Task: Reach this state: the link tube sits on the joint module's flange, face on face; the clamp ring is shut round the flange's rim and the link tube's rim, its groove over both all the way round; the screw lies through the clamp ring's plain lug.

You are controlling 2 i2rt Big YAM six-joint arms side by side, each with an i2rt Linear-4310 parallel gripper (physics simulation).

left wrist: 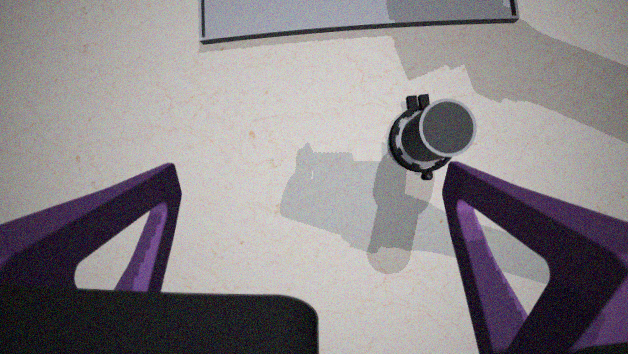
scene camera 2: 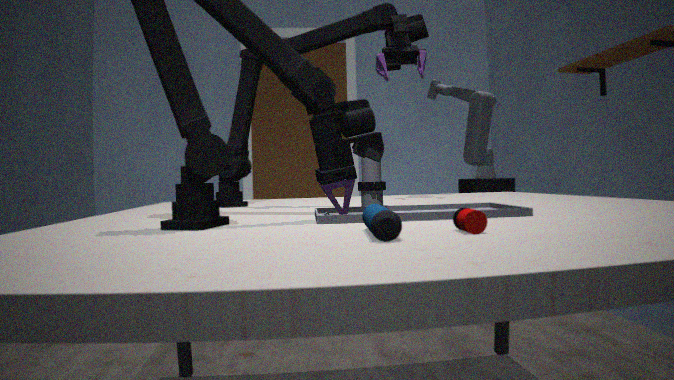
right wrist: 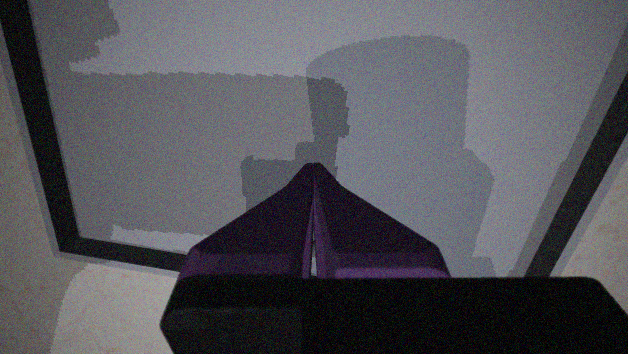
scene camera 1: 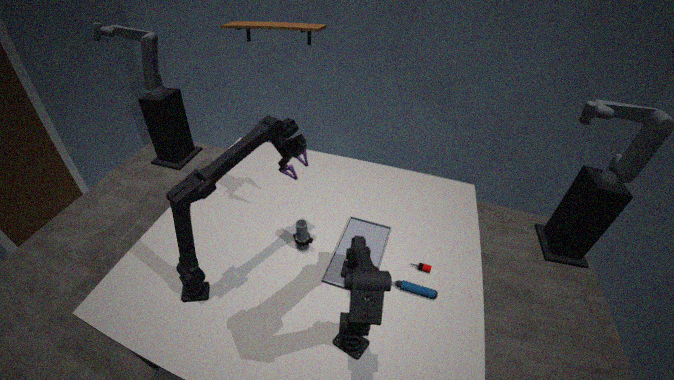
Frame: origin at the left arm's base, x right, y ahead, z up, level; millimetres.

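Seen in the pictures: left gripper, fingertip midpoint: (left wrist: pixel 311 177) (scene camera 2: pixel 405 78) (scene camera 1: pixel 302 172); right gripper, fingertip midpoint: (scene camera 2: pixel 343 214) (right wrist: pixel 313 176); left arm's base, origin of the base link: (scene camera 2: pixel 229 206) (scene camera 1: pixel 196 292); right arm's base, origin of the base link: (scene camera 2: pixel 196 226) (scene camera 1: pixel 350 343).
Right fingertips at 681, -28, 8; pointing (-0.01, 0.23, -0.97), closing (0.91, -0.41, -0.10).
Observation:
Offsets run from my right fingertips to a thing's top centre, as dx, dy, dz.
The link tube {-182, +223, +153} (scene camera 1: pixel 301 226) (scene camera 2: pixel 371 171) (left wrist: pixel 415 142) stands upright on the joint module {-182, +223, +56} (scene camera 1: pixel 302 247) (scene camera 2: pixel 371 198). The black clamp ring {-179, +222, +63} (scene camera 2: pixel 372 185) (left wrist: pixel 394 150) is round their joint, its two lugs {-148, +197, +58} (left wrist: pixel 418 101) close together; groove seating cannot be told. My left gripper (scene camera 1: pixel 301 171) (scene camera 2: pixel 405 78) (left wrist: pixel 311 177) is open and empty, high above the table. My right gripper (scene camera 2: pixel 343 213) (right wrist: pixel 313 176) is shut, fingertips together, low inside the tray. The screw is not visible in the right wrist view; a small grey speck {-2, -35, +7} (scene camera 2: pixel 327 213) beside the fingertips may be it.
The shallow tray {+74, +133, +8} (scene camera 1: pixel 370 221) (scene camera 2: pixel 425 216) (left wrist: pixel 300 32) (right wrist: pixel 37 125) has a raised dark rim. A blue-handled tool {+238, -108, +33} (scene camera 1: pixel 419 290) (scene camera 2: pixel 381 220) and a short red-handled tool {+327, -12, +27} (scene camera 1: pixel 425 268) (scene camera 2: pixel 472 221) lie beside it. My right arm covers part of the tray in scene camera 1.

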